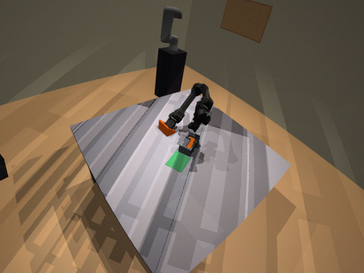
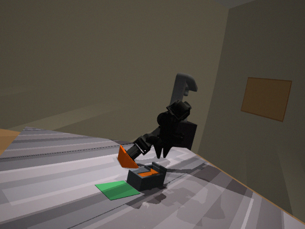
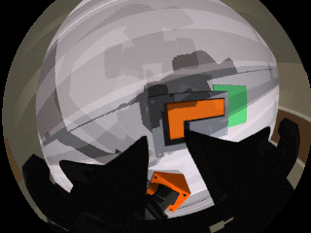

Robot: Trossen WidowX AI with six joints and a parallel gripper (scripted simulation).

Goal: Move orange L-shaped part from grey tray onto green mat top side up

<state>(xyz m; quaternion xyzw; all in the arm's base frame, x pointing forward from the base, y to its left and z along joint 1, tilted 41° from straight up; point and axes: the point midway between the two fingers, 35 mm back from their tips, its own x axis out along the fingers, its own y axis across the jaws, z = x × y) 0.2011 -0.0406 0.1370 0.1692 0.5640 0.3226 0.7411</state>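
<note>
Now: gripper tip 80 mm above the orange L-shaped part, 50 mm to the left of it and 10 mm short of it. The rest, counted from my gripper tip: green mat (210 mm to the right, 140 mm below, 60 mm ahead).
</note>
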